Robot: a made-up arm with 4 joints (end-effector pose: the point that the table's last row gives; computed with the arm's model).
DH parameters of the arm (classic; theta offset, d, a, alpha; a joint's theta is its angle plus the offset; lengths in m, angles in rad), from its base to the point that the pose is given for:
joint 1: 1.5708 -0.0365 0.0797 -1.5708
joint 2: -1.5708 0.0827 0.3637 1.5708
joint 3: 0.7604 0 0.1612 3.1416
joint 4: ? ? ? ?
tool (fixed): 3.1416 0.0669 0 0
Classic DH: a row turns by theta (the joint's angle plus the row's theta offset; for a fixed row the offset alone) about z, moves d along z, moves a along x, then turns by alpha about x.
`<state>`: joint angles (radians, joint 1 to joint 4).
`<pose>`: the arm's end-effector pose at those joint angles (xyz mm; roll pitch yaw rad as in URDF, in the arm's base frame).
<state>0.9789 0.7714 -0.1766 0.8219</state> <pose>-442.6 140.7 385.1 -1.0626 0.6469 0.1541</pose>
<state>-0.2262 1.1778 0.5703 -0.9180</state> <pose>-206.4 477.4 138.1 -1.5366 -0.3916 1.2553</pose>
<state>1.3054 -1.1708 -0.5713 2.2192</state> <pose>334.6 -157.5 117.1 1.9487 0.1343 -2.1616</pose>
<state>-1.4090 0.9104 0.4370 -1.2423</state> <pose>314.3 351.6 226.3 -1.6547 -0.6558 0.2989</pose>
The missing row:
joint 4: -0.8104 -0.0314 0.0274 -1.5708
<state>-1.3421 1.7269 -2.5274 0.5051</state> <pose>365.9 -27.7 -47.3 -1.4156 -0.0169 1.9073</pose>
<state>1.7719 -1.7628 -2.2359 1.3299</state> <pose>196.1 116.7 -125.9 1.3954 0.0786 -0.9524</pose>
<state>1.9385 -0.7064 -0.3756 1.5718</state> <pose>284.7 33.7 334.1 1.9777 0.7858 -2.2267</pose>
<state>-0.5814 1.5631 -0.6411 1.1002</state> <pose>313.7 534.4 -0.9 -1.5721 0.0076 -2.3227</pose>
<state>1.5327 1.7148 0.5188 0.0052</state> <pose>-545.1 -273.3 -70.7 -1.6964 0.0706 2.0419</pose>
